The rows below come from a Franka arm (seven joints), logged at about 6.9 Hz.
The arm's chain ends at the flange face. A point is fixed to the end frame.
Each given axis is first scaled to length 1.
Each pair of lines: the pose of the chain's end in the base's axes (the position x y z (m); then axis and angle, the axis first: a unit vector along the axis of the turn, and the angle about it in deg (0 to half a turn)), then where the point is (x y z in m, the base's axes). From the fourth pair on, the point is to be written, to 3 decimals.
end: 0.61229, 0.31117, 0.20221, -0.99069, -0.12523, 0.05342, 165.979
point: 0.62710 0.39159 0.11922
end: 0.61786, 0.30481, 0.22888, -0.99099, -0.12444, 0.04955, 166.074
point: 0.63350 0.38512 0.14594
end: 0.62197, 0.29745, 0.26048, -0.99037, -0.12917, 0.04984, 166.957
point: 0.63699 0.37669 0.17640
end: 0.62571, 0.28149, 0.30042, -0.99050, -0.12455, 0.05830, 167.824
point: 0.640 0.359 0.215
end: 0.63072, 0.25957, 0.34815, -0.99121, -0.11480, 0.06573, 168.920
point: 0.645 0.335 0.261
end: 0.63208, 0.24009, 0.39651, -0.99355, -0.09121, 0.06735, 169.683
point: 0.649 0.313 0.308
